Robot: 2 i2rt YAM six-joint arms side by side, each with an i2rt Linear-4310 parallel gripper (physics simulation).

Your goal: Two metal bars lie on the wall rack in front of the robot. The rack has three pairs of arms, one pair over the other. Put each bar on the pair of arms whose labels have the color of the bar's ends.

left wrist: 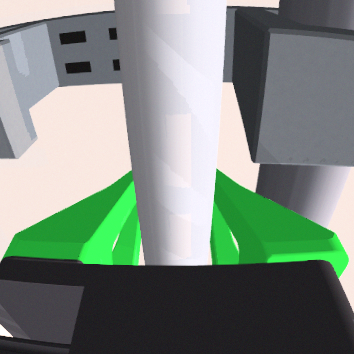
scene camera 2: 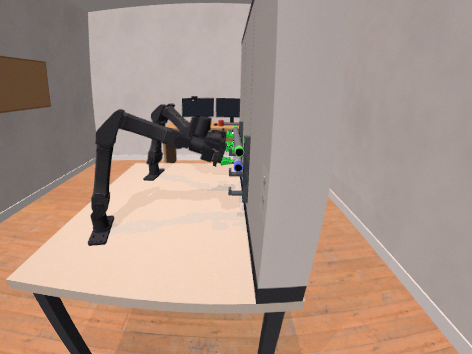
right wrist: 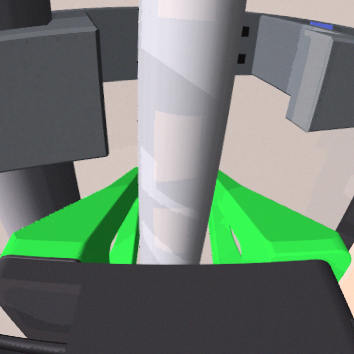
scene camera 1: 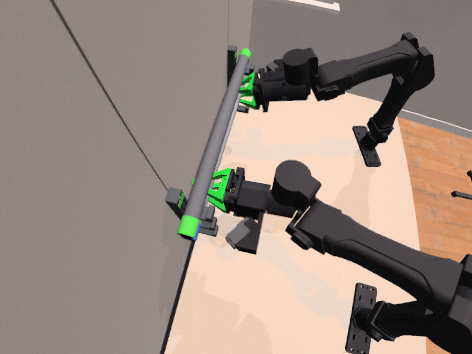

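Pixels of known places: left gripper, between the fingertips: [left wrist: 174, 176]; right gripper, between the fingertips: [scene camera 2: 242, 159] [right wrist: 174, 177]; left arm's base, origin of its link: [scene camera 2: 154, 174] [scene camera 1: 361, 318]; right arm's base, origin of its link: [scene camera 2: 102, 230] [scene camera 1: 365, 145].
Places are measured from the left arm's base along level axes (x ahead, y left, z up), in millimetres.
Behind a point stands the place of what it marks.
Observation:
The green-ended bar [scene camera 1: 215, 135] @(z 323, x 532, y -234 mm) [scene camera 2: 239, 150] @(z 315, x 568, y -550 mm) [left wrist: 305, 190] @(z 305, x 504, y -122 mm) [right wrist: 42, 190] @(z 303, x 544, y -464 mm) lies on the top pair of arms of the wall rack [scene camera 1: 174, 197] [scene camera 2: 246, 187], by its green label [scene camera 1: 181, 201] @(z 334, x 532, y -84 mm). The blue-ended bar [scene camera 1: 195, 233] [scene camera 2: 238, 166] @(z 260, x 566, y -548 mm) [left wrist: 172, 100] @(z 266, x 503, y -96 mm) [right wrist: 187, 100] @(z 260, x 546, y -487 mm) is below it, roughly level, just above the middle pair, in front of the rack's uprights. My left gripper [scene camera 1: 216, 189] [left wrist: 174, 176] @(z 261, x 546, y -143 mm) and right gripper [scene camera 1: 244, 91] [scene camera 2: 232, 153] [right wrist: 177, 220] are shut on it. A blue mark [right wrist: 321, 25] @(z 184, x 581, y -504 mm) shows beyond an arm in the right wrist view. The fingertips are partly hidden behind the bars.
The lowest pair of rack arms [scene camera 2: 235, 191] @(z 145, x 555, y -496 mm) sticks out below the held bar. The wall [scene camera 2: 295, 150] @(z 402, x 690, y -876 mm) stands close behind the rack. The table [scene camera 2: 165, 260] @(z 0, x 356, y -748 mm) spreads below both arms. A desk with monitors [scene camera 2: 198, 107] stands in the background.

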